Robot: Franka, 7 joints.
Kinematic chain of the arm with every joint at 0, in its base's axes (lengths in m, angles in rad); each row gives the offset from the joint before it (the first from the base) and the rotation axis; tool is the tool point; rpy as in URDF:
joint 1: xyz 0 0 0.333 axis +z
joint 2: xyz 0 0 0 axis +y
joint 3: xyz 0 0 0.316 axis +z
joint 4: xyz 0.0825 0 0 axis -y
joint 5: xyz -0.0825 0 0.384 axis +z
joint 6: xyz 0 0 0 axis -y
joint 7: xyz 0.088 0 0 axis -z
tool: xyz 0 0 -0.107 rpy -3.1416 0 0
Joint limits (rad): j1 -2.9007..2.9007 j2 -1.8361..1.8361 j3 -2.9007..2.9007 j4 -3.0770..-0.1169 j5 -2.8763..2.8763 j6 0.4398..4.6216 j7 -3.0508..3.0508
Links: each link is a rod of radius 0.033 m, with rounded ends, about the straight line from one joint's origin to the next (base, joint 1, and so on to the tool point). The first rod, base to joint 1, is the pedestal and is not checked.
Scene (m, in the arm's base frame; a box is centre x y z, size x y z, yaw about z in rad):
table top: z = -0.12
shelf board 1: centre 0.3 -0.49 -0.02 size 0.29 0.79 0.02 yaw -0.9
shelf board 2: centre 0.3 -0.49 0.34 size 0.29 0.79 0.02 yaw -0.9
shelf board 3: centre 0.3 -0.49 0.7 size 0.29 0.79 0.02 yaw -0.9
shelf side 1: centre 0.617 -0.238 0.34 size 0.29 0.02 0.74 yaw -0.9
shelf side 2: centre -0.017 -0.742 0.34 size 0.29 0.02 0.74 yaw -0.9
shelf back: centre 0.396 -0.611 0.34 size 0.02 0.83 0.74 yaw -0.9
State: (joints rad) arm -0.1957 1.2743 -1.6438 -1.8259 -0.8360 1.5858 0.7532
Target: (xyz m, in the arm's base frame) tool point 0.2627 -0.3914 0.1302
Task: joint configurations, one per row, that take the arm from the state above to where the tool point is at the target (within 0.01 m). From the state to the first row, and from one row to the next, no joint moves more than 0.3 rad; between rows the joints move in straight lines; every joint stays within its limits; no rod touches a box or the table.
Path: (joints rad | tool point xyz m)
1: -0.2189 1.2464 -1.6842 -2.0653 -0.8590 1.6062 0.7543 | -0.0545 -0.4961 0.4944
2: -0.2421 1.2186 -1.7246 -2.3048 -0.8821 1.6267 0.7554 | -0.1443 -0.4091 0.4737
3: -0.2653 1.1907 -1.7649 -2.5442 -0.9051 1.6471 0.7564 | -0.2062 -0.3041 0.4452
4: -0.1217 1.1407 -1.7121 -2.6486 -0.6891 1.6571 0.8662 | -0.1755 -0.2842 0.3864
5: 0.0219 1.0907 -1.6594 -2.7530 -0.4731 1.6671 0.9760 | -0.1424 -0.2589 0.3321
6: 0.1656 1.0406 -1.6066 -2.8574 -0.2571 1.6771 1.0858 | -0.1103 -0.2272 0.2845
7: 0.1889 1.1286 -1.3834 -2.5814 -0.3937 1.6220 0.9749 | -0.0133 -0.3360 0.2724
8: 0.2123 1.2167 -1.1602 -2.3054 -0.5303 1.5669 0.8641 | 0.1206 -0.3955 0.2177
9: 0.2356 1.3047 -0.9370 -2.0294 -0.6669 1.5118 0.7532 | 0.2627 -0.3914 0.1302

